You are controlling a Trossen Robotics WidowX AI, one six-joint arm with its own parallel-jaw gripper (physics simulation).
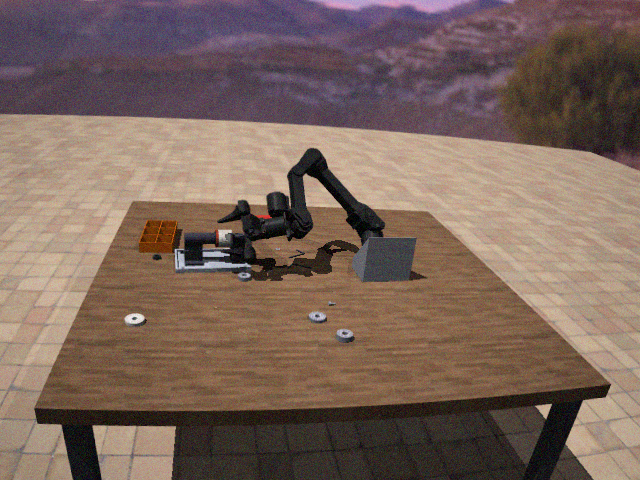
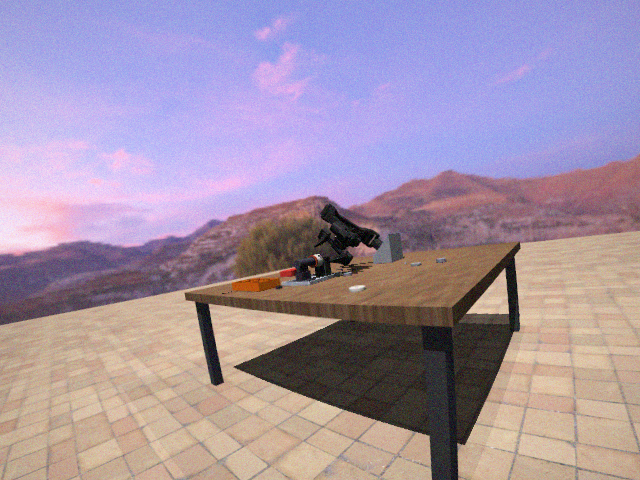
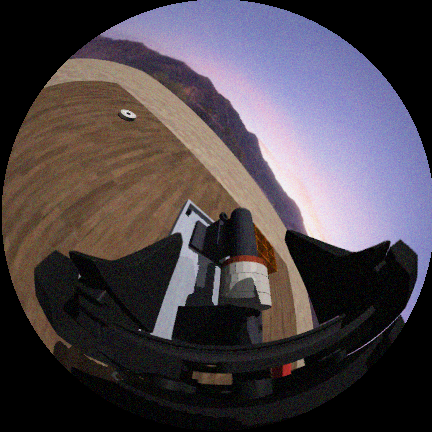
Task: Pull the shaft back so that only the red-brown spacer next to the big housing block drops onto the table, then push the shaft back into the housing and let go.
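Frame: origin at the arm's base, x ahead, y left, z up, level; metres.
Seen in the pictures: gripper, fingertip midpoint: [image 1: 218, 236] [image 2: 321, 253] [image 3: 234, 236]; arm's base at its link origin: [image 1: 374, 250] [image 2: 382, 248].
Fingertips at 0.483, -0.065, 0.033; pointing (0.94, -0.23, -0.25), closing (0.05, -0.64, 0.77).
Pixels of each thing's top centre, then the offset from my fingertips to it, as dx, dy, dz.
- thin red-brown spacer ring at its top centre: [image 3: 264, 262] [image 1: 216, 230] -0.001, -0.055, -0.001
- wider white ring at its top centre: [image 3: 266, 279] [image 1: 223, 230] -0.021, -0.055, -0.001
- orange compartment box at its top centre: [image 3: 261, 242] [image 1: 159, 231] [image 2: 254, 280] +0.173, -0.245, -0.072
- grey ring at its top centre: [image 1: 244, 275] -0.069, +0.071, -0.095
The dark housing block [image 1: 194, 252] [image 2: 301, 271] stands on a pale base tray [image 1: 210, 268], with a dark cylinder [image 1: 199, 238] [image 3: 242, 232] along its top. A thin red-brown spacer ring [image 1: 216, 237] [image 3: 246, 259] sits at the cylinder's end, against a wider white ring [image 1: 225, 237] [image 3: 244, 280] on the same axis. A second dark block [image 3: 215, 320] is partly hidden by the gripper. The shaft cannot be made out clearly. My gripper [image 1: 224, 237] [image 3: 234, 236] is open and empty, its fingers spread on both sides of the ring assembly.
An orange compartment box [image 1: 158, 236] [image 2: 255, 284] stands behind the tray. A grey ring [image 1: 244, 276] lies close to its front edge. A white ring [image 1: 134, 319] [image 2: 357, 288] [image 3: 128, 114], two grey rings [image 1: 317, 316] [image 1: 344, 335] and a grey wedge [image 1: 388, 259] [image 2: 388, 249] are farther off.
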